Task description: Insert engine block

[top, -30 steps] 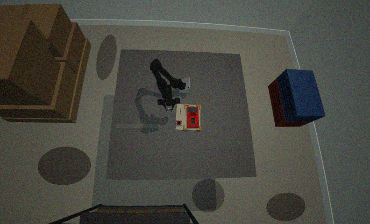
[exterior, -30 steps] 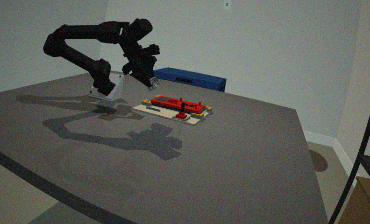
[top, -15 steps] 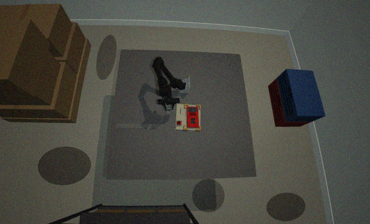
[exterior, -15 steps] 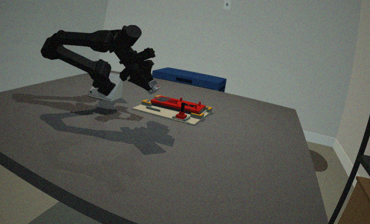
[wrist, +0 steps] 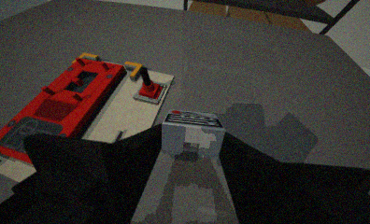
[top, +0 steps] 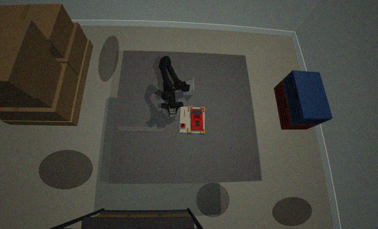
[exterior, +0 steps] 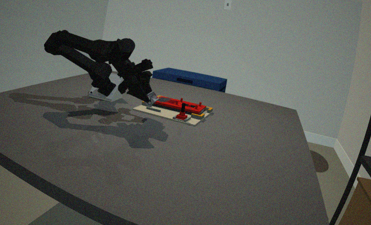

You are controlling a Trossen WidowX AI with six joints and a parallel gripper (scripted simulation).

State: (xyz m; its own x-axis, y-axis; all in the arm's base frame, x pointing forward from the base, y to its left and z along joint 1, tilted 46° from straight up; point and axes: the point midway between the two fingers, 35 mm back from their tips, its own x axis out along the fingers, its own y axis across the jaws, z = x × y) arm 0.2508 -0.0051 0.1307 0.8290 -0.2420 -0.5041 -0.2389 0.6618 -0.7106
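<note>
Right now the dark post is 70 mm ahead of my gripper tip, 100 mm to the left of it and 40 mm below it. The rest, counted from my gripper tip: grey engine block 10 mm behind.
</note>
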